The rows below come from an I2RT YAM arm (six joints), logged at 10 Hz.
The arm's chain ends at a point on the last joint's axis. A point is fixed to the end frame.
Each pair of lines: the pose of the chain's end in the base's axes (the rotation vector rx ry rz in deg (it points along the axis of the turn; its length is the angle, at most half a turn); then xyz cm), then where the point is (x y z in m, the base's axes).
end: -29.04 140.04 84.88 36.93 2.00 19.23
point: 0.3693 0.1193 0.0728
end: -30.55 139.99 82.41 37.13 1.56 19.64
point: 0.3744 0.1121 0.0746
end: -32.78 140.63 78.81 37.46 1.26 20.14
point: 0.3806 0.1040 0.0758
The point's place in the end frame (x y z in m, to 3 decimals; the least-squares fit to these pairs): 0.028 -0.054 0.143
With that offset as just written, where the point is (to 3 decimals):
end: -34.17 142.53 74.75 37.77 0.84 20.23
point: 0.385 0.093 0.072
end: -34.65 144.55 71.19 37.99 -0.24 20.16
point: 0.388 0.075 0.067
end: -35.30 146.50 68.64 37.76 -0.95 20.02
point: 0.385 0.063 0.063
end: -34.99 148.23 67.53 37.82 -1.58 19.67
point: 0.384 0.053 0.058
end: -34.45 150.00 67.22 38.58 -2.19 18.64
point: 0.388 0.045 0.046
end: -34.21 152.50 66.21 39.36 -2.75 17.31
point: 0.392 0.036 0.031
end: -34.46 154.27 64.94 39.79 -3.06 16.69
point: 0.394 0.029 0.023
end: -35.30 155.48 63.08 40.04 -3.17 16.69
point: 0.396 0.024 0.022
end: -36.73 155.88 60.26 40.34 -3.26 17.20
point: 0.401 0.018 0.025
